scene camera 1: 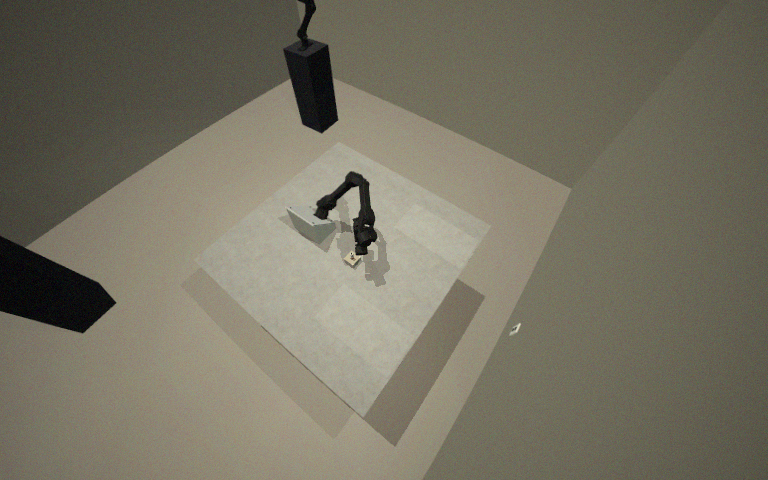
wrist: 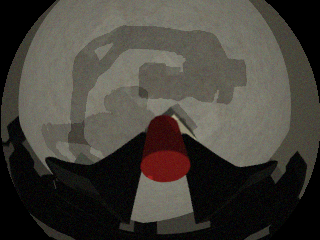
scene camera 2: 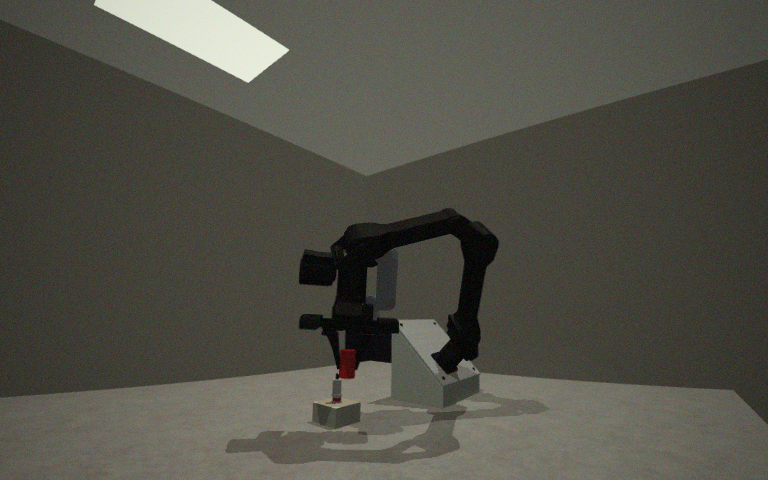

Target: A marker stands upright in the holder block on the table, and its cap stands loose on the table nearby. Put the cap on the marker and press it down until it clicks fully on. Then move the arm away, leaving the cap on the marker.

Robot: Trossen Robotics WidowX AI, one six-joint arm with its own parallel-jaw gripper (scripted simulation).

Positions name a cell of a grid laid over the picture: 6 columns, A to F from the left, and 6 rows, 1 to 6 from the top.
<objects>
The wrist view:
gripper: D4
red cap: D4, held by the gripper
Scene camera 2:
gripper: C5
pale holder block: C6
</objects>
